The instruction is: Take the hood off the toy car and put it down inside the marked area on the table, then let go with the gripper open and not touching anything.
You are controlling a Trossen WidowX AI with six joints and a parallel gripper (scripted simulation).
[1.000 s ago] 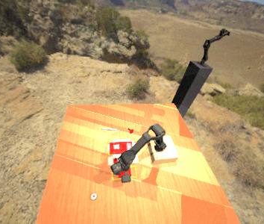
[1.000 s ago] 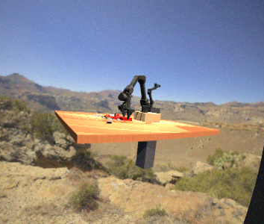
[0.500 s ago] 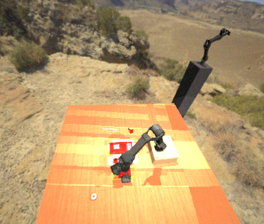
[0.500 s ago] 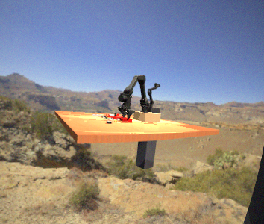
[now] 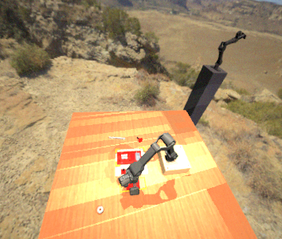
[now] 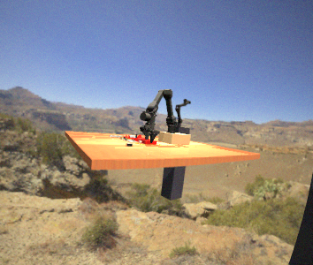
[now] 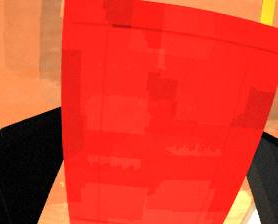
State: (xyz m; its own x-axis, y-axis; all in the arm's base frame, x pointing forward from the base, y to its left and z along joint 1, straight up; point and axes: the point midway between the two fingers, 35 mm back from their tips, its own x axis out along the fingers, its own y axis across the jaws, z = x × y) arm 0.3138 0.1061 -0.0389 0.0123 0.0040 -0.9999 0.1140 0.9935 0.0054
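Now: gripper tip 10 mm below the hood. Also, from my gripper tip: thin white rod 60 mm ahead, 420 mm to the right.
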